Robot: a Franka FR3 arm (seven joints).
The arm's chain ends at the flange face. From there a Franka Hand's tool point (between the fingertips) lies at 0.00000 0.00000 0.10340 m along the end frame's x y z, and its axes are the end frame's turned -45 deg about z.
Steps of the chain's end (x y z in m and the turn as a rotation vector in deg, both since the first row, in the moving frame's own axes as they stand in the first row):
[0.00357, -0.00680, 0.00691, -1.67, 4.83, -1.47]
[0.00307, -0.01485, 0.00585, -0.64, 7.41, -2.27]
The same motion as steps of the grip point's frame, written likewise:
[0.01147, 0.00595, 0.00650, -4.60, 2.23, -1.47]
[0.02149, 0.00174, 0.00498, -5.69, 4.79, -2.27]

